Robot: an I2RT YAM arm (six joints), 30 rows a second.
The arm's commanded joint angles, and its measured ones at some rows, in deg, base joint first. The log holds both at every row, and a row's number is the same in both.
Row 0, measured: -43.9 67.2 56.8 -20.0 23.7 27.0
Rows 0 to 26, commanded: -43.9 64.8 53.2 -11.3 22.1 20.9; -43.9 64.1 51.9 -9.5 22.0 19.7; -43.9 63.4 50.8 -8.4 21.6 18.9; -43.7 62.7 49.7 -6.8 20.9 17.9; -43.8 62.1 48.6 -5.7 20.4 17.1; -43.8 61.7 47.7 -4.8 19.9 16.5; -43.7 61.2 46.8 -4.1 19.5 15.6; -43.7 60.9 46.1 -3.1 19.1 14.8; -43.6 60.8 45.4 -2.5 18.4 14.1; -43.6 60.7 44.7 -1.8 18.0 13.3; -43.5 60.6 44.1 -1.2 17.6 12.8; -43.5 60.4 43.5 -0.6 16.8 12.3; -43.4 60.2 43.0 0.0 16.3 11.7; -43.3 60.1 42.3 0.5 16.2 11.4; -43.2 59.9 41.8 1.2 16.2 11.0; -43.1 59.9 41.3 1.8 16.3 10.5; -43.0 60.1 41.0 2.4 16.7 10.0; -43.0 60.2 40.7 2.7 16.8 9.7; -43.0 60.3 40.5 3.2 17.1 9.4; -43.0 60.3 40.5 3.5 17.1 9.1; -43.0 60.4 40.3 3.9 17.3 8.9; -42.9 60.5 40.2 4.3 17.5 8.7; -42.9 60.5 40.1 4.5 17.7 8.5; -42.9 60.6 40.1 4.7 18.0 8.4; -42.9 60.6 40.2 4.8 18.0 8.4; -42.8 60.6 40.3 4.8 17.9 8.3; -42.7 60.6 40.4 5.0 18.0 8.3
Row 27, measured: -43.0 60.5 40.2 2.2 17.1 9.0
